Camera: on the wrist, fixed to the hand. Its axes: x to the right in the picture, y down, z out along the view.
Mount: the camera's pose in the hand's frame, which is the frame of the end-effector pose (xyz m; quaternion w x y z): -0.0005 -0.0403 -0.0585 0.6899 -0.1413 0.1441 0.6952
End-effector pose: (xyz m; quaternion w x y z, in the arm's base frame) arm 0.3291 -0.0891 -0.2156 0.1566 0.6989 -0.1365 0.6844
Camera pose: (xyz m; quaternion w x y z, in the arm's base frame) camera 0.2920 -0.0286 -0.2166 0.2493 -0.2665 0.6542 -0.6625
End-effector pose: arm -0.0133 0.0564 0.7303 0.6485 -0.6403 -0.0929 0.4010
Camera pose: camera 0.0396 0.0176 0.7574 0.0915 -0.6558 0.4178 0.6221
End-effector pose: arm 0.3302 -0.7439 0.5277 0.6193 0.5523 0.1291 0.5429
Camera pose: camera 0.3069 -0.7044 0.4734 0.1093 0.3050 -0.2824 0.9029
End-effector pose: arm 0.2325 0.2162 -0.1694 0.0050 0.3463 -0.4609 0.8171
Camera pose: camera 0.2132 0.2838 -0.1591 0.4492 0.2000 0.6734 -0.5520
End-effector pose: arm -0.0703 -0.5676 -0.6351 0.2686 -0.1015 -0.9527 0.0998
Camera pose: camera -0.0444 -0.5985 -0.5766 0.2389 -0.7847 -0.5621 0.1063
